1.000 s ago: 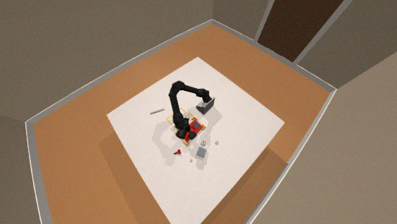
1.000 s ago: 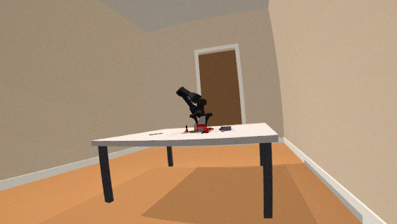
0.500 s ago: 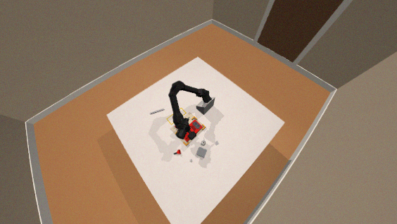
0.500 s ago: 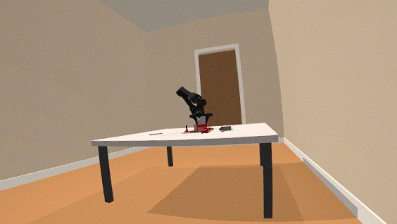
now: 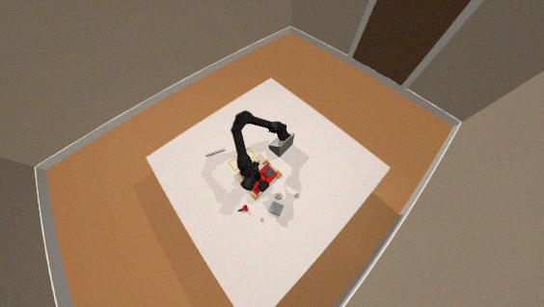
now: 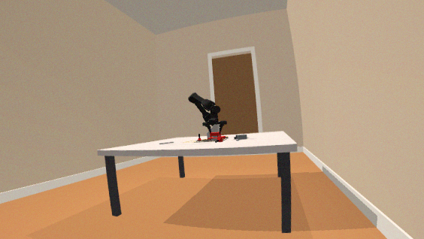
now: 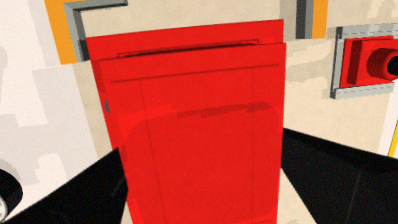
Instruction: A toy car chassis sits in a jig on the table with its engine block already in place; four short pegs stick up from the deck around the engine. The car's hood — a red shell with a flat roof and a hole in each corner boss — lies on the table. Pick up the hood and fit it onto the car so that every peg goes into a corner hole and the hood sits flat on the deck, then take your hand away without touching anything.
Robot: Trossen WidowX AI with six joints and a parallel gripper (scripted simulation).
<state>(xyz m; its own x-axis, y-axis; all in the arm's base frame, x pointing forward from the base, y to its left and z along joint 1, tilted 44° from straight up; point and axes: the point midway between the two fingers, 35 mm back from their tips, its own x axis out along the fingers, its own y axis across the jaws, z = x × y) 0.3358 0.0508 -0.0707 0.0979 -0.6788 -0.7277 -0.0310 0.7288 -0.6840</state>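
The red hood is right at my gripper tip. From my gripper tip the other things lie so: thin grey rod 40 cm to the right, 8 cm ahead, 5 cm below; then grey engine block 3 cm below; then tiny grey piece 24 cm to the left, 14 cm behind, 5 cm below.
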